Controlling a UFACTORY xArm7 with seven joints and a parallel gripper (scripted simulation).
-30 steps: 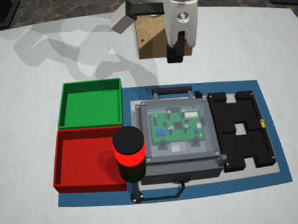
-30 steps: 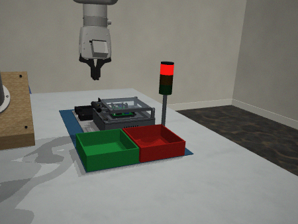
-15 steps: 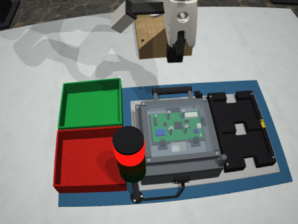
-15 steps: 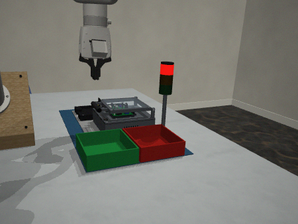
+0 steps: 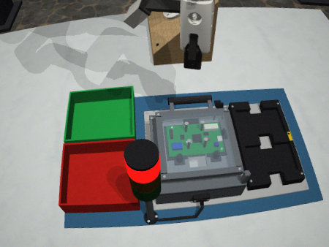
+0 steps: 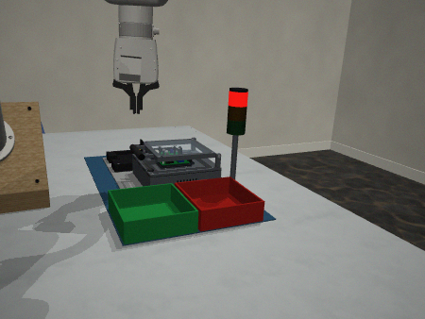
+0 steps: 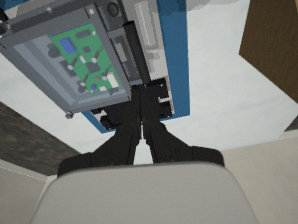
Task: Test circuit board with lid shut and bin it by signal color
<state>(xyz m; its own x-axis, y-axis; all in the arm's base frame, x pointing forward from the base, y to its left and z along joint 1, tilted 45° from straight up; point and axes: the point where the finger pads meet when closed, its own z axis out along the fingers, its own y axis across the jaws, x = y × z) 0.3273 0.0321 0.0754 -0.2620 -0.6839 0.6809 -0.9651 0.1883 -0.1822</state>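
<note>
The latch hook is 120 mm below my hand, 60 mm to the left of it and 20 mm ahead of it. The rest, counted from my hand: tester plate: 140 mm below, 90 mm ahead; then tester lid: 120 mm below, 90 mm ahead; then green circuit board: 140 mm below, 80 mm ahead.
</note>
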